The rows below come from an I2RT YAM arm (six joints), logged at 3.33 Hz.
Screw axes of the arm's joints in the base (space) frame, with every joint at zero. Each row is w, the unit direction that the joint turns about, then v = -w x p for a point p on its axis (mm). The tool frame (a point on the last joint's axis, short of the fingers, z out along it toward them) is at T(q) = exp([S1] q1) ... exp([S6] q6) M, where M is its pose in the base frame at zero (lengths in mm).
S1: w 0 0 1 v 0.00 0.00 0.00
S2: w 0 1 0 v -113.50 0.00 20.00
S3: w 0 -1 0 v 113.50 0.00 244.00
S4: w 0 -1 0 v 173.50 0.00 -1.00
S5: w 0 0 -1 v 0.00 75.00 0.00
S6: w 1 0 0 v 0.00 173.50 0.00
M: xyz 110.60 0.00 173.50 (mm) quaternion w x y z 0.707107 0 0.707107 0
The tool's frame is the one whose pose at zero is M.
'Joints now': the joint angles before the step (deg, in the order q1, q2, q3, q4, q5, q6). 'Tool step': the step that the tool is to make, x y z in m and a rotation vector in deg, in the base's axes. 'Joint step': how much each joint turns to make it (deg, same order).
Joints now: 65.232 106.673 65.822 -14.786 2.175 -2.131
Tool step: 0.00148 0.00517 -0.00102 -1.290 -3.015 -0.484
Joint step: 0.416 1.137 1.202 0.088 3.213 -1.114
